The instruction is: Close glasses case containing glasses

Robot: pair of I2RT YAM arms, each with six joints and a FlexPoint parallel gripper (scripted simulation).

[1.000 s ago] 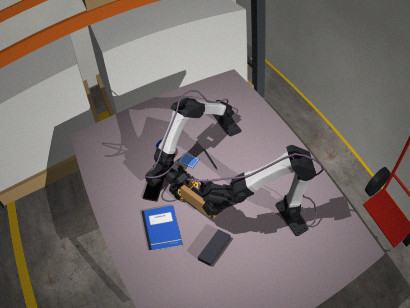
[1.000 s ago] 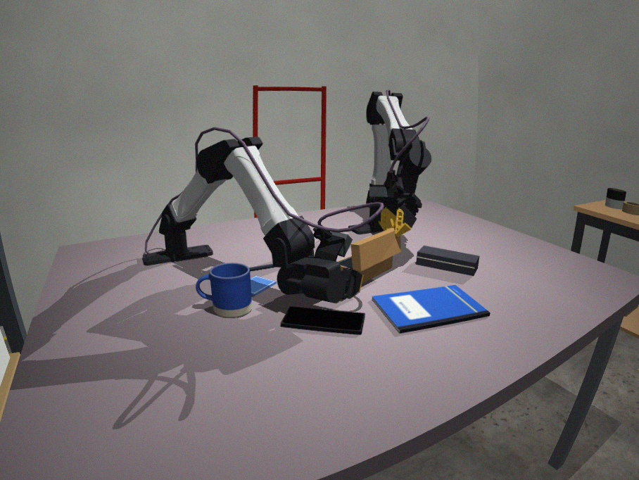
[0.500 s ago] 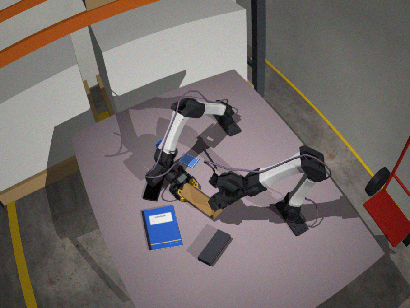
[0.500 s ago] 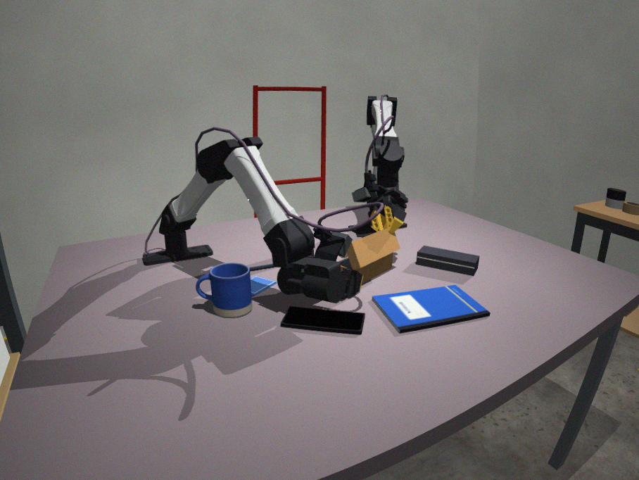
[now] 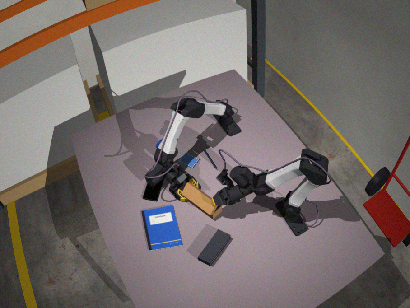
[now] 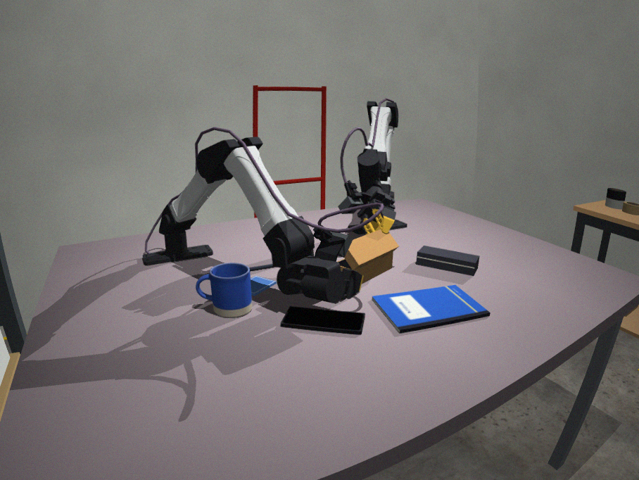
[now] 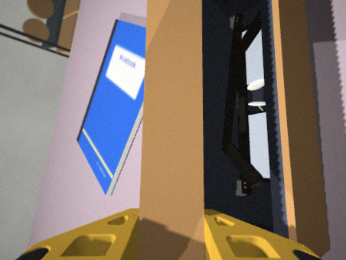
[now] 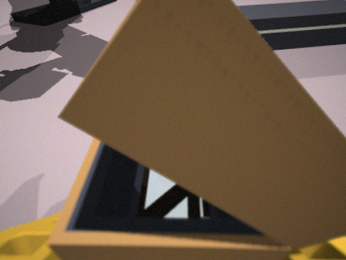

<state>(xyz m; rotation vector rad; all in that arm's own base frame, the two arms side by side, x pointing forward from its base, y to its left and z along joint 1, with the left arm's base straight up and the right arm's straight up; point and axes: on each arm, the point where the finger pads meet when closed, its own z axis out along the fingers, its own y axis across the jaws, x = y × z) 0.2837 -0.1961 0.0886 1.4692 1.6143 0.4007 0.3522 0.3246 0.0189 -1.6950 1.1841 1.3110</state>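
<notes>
My left hand is 6 cm to the left of the lid, 4 cm short of it and 1 cm above it. From my left hand the other things lie so: glasses case 6 cm to the right, 4 cm below, 4 cm ahead; dark box 17 cm to the left, 8 cm ahead, 7 cm below; dark-framed glasses 7 cm to the right, 7 cm below, 3 cm ahead.
Right now the dark-framed glasses is 2 cm behind my right hand and 6 cm to the left of it. Round my right hand: glasses case 2 cm behind, 7 cm to the left, 3 cm above; pen 16 cm behind, 12 cm to the right, 1 cm below; lid 1 cm behind, 7 cm to the left, 6 cm above.
</notes>
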